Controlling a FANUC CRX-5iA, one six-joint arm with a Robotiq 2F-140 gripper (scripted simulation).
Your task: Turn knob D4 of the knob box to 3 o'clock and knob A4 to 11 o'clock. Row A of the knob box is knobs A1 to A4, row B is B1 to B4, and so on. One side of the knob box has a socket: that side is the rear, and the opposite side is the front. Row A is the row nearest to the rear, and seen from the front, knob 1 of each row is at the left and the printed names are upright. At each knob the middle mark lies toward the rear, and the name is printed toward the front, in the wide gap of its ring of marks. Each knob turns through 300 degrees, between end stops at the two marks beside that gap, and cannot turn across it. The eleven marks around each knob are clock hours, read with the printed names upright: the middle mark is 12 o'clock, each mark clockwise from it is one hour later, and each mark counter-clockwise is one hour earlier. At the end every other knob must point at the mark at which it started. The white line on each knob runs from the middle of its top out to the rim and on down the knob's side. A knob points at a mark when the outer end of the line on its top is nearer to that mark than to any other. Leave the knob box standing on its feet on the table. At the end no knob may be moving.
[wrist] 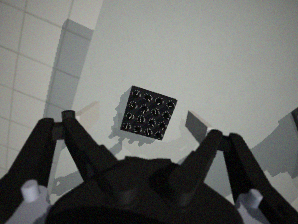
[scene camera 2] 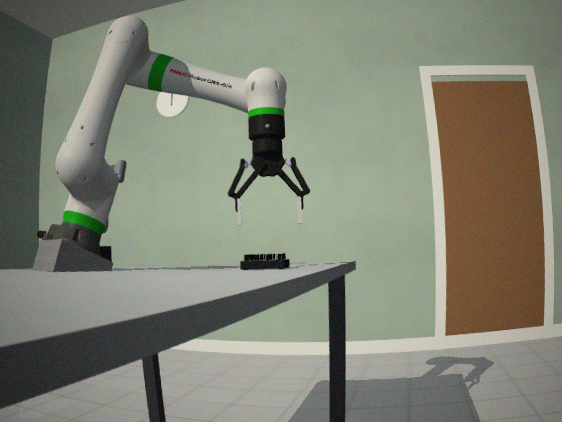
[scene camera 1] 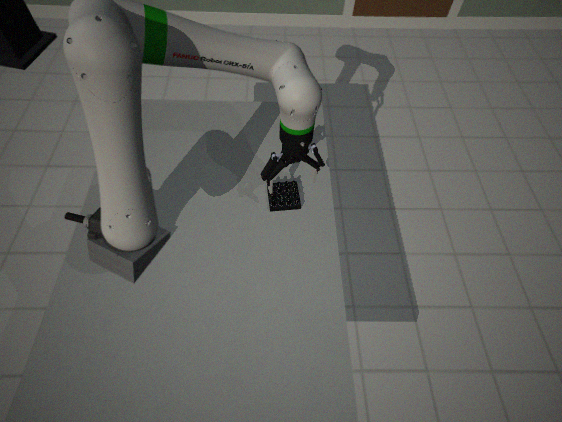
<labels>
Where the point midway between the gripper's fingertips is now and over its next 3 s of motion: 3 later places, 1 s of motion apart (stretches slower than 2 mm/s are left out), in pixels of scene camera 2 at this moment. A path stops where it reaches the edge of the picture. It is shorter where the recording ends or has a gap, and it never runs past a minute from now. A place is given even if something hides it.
The gripper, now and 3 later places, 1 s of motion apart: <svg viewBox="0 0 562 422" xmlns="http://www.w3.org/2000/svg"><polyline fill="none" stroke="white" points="269,224 277,233 278,245 278,252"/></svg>
</labels>
